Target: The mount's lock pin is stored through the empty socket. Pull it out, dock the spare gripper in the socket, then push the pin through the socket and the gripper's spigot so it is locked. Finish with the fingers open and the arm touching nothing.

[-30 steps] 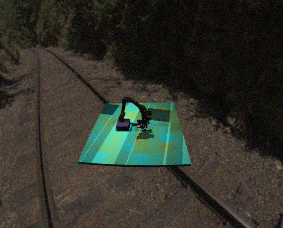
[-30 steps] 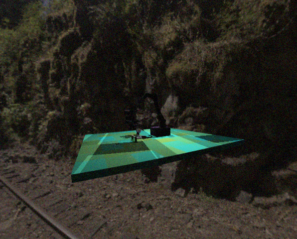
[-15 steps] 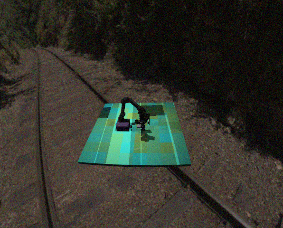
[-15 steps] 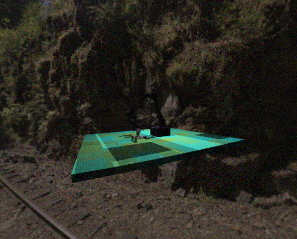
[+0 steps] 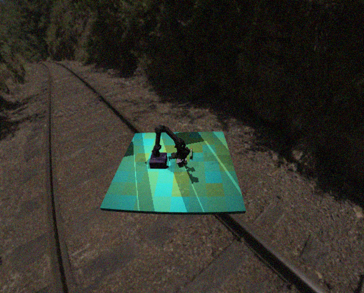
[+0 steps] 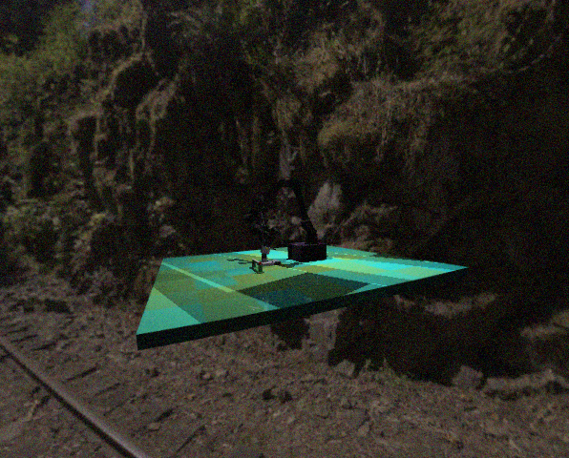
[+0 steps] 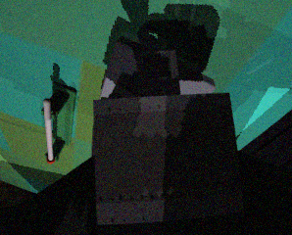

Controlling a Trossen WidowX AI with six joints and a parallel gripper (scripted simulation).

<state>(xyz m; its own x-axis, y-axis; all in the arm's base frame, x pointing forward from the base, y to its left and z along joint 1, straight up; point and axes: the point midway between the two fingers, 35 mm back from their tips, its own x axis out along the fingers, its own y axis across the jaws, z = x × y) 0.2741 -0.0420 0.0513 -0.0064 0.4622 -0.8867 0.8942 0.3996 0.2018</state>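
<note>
My gripper tip is 60 mm above the mount, 40 mm to the right of it and 10 mm short of it. Round my gripper tip: spare gripper: 10 mm to the right, 10 mm above.
</note>
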